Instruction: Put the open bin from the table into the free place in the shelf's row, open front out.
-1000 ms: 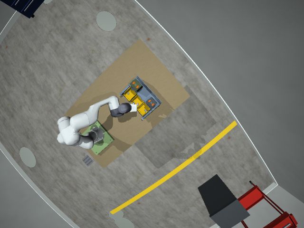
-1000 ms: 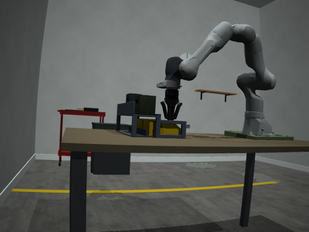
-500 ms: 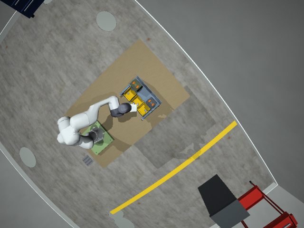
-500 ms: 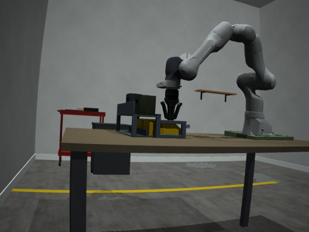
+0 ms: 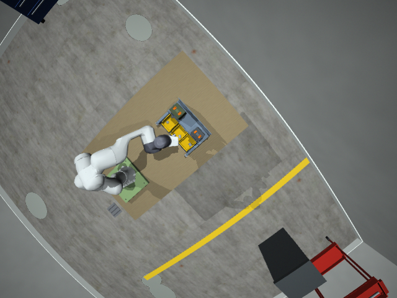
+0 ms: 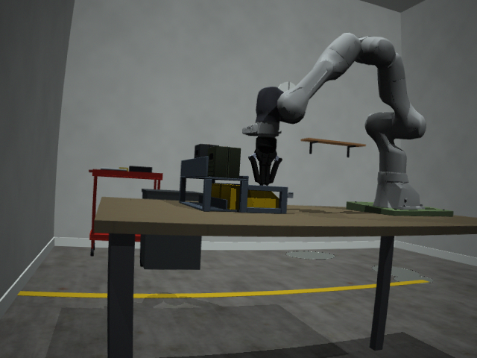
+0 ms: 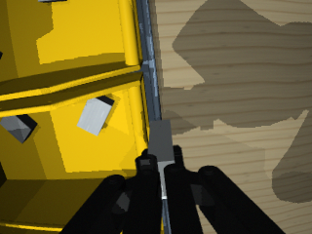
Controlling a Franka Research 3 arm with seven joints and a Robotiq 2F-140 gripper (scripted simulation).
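Right now my hand is 5 cm above the shelf lip. Also, from my hand: shelf board (20 cm ahead, 4 cm above, 1 cm to the left).
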